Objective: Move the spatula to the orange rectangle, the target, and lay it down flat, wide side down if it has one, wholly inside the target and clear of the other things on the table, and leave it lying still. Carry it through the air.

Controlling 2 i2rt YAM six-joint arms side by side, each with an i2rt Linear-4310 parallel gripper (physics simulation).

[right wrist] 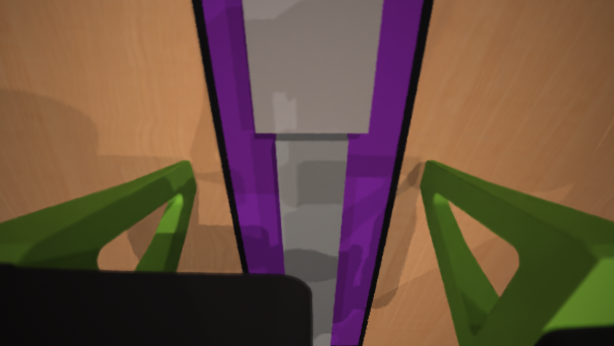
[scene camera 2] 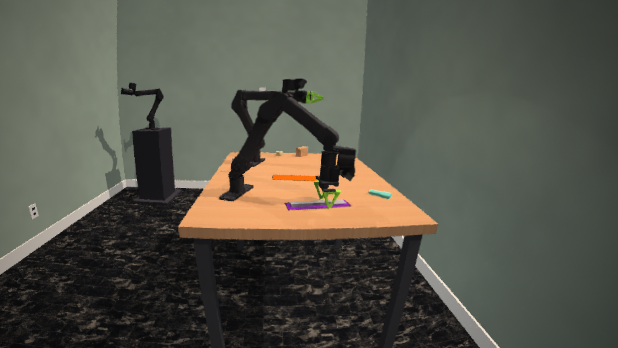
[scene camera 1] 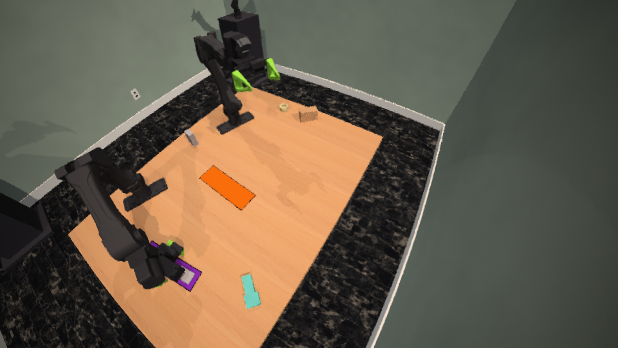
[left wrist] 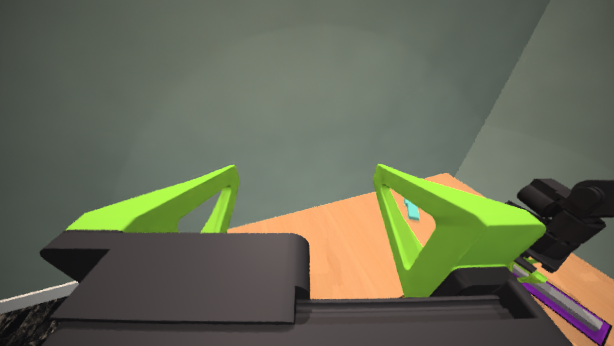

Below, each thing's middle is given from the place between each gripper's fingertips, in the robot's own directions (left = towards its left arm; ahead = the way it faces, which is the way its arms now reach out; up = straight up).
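Scene:
The purple rectangle (right wrist: 374, 160) is 40 mm behind my left hand, 560 mm to the right of it and 410 mm below it. As for my left gripper itself, I see it 200 mm to the left of the orange rectangle (scene camera 1: 231, 190), 110 mm beyond it and 410 mm above it.
Counted from my right hand, the orange rectangle is 350 mm to the left and 100 mm behind. The purple rectangle is 10 mm to the right of my right hand and 30 mm behind it.

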